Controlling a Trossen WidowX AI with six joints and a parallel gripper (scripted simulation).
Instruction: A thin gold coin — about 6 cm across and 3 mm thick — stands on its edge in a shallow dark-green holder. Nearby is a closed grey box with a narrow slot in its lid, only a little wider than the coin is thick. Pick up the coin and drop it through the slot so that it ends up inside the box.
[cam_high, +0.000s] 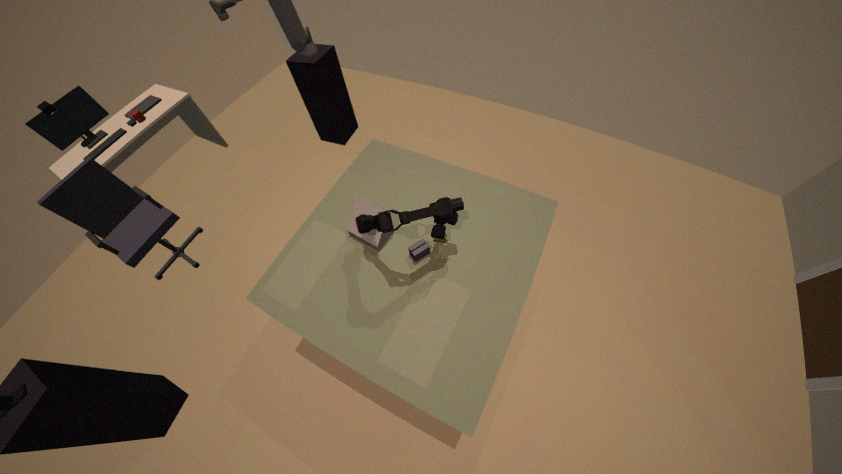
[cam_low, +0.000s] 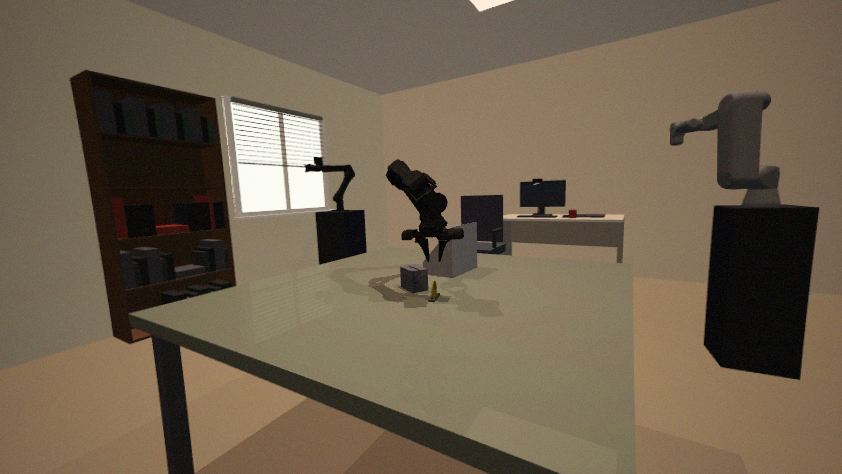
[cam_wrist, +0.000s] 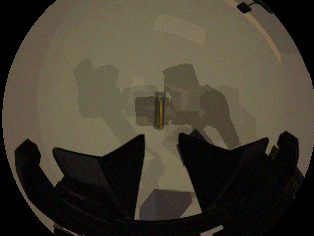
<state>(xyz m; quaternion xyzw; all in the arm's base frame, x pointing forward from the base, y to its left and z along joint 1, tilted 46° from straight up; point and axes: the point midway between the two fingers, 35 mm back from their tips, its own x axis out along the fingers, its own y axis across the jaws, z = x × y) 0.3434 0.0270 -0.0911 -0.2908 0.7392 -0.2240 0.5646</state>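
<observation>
Right now my gripper tip is 90 mm above the gold coin.
</observation>
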